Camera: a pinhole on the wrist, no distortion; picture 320 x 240 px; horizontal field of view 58.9 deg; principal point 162.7 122.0 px. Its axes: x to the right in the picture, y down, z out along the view. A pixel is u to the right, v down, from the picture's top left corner.
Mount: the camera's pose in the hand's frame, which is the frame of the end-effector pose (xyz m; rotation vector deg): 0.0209 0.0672 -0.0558 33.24 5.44 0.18
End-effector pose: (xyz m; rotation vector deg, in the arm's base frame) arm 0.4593 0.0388 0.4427 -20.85 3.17 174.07
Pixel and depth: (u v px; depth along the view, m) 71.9 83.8 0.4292
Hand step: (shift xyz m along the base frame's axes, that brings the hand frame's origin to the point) 0.0288 0.2261 0.2866
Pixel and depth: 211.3 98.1 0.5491
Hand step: -0.2213 0.2973 0.3110
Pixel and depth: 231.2 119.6 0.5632
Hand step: -0.2736 0.2739 0.3312
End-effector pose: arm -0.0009 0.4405 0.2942 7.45 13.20 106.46
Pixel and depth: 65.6 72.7 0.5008
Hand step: 0.3649 0.0085 0.2591
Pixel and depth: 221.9 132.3 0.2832
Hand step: 0.0782 0.1393 0.1553
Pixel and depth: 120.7 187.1 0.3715
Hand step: 0.1243 0.0484 0.2821
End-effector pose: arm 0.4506 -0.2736 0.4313 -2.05 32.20 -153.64
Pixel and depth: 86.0 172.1 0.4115
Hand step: 0.0443 -0.0238 0.3511
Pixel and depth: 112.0 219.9 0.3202
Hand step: 0.0266 -0.0889 0.2608
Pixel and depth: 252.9 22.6 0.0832
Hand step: -0.0510 -0.0175 -0.0067
